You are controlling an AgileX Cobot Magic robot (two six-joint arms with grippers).
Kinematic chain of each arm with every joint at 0, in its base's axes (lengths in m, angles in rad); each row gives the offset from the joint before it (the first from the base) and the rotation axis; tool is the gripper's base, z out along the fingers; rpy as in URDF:
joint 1: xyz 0 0 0.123 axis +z
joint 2: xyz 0 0 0 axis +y
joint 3: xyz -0.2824 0 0.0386 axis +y
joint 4: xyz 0.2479 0 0.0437 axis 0.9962 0 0.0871
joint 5: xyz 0 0 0 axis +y
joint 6: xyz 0.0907 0 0.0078 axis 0.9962 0 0.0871
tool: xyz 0 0 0 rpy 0 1.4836 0
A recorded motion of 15 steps. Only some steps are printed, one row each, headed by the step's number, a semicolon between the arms.
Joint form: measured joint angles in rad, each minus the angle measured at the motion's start. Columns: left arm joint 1, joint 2, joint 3, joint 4, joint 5, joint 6; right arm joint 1, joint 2, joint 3, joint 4, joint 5, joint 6.
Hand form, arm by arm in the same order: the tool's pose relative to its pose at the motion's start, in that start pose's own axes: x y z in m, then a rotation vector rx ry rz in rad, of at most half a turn. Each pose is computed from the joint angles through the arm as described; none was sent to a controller.
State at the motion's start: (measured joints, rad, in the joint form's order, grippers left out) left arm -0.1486 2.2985 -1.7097 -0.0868 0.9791 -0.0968; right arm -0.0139 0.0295 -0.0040 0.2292 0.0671 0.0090
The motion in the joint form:
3: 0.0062 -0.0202 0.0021 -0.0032 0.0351 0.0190; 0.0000 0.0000 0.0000 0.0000 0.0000 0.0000
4: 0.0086 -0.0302 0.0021 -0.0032 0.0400 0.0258; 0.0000 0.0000 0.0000 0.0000 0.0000 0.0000
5: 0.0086 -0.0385 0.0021 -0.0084 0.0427 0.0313; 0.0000 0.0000 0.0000 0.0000 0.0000 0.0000
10: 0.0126 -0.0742 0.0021 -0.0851 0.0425 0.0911; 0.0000 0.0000 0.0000 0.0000 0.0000 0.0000
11: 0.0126 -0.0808 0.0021 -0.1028 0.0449 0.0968; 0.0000 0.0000 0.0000 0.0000 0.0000 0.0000
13: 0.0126 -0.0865 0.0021 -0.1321 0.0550 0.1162; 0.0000 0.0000 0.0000 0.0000 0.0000 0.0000
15: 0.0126 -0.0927 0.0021 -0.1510 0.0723 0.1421; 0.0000 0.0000 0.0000 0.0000 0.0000 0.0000
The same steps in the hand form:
3: 0.0024 0.0021 -0.0089 0.0016 0.0168 0.0124; 0.0000 0.0000 0.0000 0.0000 0.0000 0.0000
4: 0.0024 0.0029 -0.0134 0.0024 0.0116 0.0176; 0.0000 0.0000 0.0000 0.0000 0.0000 0.0000
5: 0.0024 0.0022 -0.0172 0.0076 0.0064 0.0210; 0.0000 0.0000 0.0000 0.0000 0.0000 0.0000
10: 0.0019 -0.0032 -0.0336 0.0768 -0.0266 0.0405; 0.0000 0.0000 0.0000 0.0000 0.0000 0.0000
11: 0.0021 -0.0048 -0.0367 0.0926 -0.0302 0.0380; 0.0000 0.0000 0.0000 0.0000 0.0000 0.0000
13: 0.0031 -0.0073 -0.0394 0.1182 -0.0257 0.0439; 0.0000 0.0000 0.0000 0.0000 0.0000 0.0000
15: 0.0047 -0.0089 -0.0424 0.1351 -0.0157 0.0624; 0.0000 0.0000 0.0000 0.0000 0.0000 0.0000

